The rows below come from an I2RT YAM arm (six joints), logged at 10 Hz.
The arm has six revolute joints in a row. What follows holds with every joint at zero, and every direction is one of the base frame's. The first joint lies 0.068 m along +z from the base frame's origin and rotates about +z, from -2.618 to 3.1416 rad. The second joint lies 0.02 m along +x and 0.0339 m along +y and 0.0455 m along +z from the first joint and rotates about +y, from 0 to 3.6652 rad. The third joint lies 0.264 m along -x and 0.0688 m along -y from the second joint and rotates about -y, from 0 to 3.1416 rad. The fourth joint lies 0.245 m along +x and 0.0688 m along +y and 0.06 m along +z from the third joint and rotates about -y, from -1.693 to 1.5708 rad. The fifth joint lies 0.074 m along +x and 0.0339 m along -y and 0.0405 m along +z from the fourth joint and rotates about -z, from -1.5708 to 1.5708 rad. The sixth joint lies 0.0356 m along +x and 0.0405 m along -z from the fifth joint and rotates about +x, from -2.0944 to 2.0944 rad. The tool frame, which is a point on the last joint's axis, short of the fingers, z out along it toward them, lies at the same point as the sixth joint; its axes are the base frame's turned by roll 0, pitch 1.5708 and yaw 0 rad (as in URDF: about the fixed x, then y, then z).
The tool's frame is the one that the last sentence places.
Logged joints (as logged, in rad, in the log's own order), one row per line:
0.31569 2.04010 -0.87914 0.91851 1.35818 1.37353
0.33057 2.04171 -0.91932 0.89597 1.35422 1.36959
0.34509 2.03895 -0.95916 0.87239 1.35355 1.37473
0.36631 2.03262 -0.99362 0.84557 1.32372 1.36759
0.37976 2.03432 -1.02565 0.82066 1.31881 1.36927
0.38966 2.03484 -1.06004 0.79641 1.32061 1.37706
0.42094 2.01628 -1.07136 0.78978 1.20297 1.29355
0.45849 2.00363 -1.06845 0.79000 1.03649 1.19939
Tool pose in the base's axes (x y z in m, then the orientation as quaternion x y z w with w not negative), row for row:
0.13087 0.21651 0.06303 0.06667 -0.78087 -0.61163 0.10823
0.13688 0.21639 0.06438 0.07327 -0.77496 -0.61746 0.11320
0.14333 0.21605 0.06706 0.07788 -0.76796 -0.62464 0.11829
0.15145 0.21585 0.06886 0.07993 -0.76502 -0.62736 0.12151
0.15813 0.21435 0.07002 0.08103 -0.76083 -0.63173 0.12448
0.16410 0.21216 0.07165 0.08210 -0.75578 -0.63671 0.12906
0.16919 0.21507 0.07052 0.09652 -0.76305 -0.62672 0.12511
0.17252 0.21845 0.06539 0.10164 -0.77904 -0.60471 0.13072
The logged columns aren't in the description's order. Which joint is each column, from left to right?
Columns, left to right: joint 3, joint 2, joint 5, joint 1, joint 4, joint 6.
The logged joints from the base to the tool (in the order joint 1, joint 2, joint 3, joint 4, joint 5, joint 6), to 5 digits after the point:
0.91851 2.04010 0.31569 1.35818 -0.87914 1.37353
0.89597 2.04171 0.33057 1.35422 -0.91932 1.36959
0.87239 2.03895 0.34509 1.35355 -0.95916 1.37473
0.84557 2.03262 0.36631 1.32372 -0.99362 1.36759
0.82066 2.03432 0.37976 1.31881 -1.02565 1.36927
0.79641 2.03484 0.38966 1.32061 -1.06004 1.37706
0.78978 2.01628 0.42094 1.20297 -1.07136 1.29355
0.79000 2.00363 0.45849 1.03649 -1.06845 1.19939

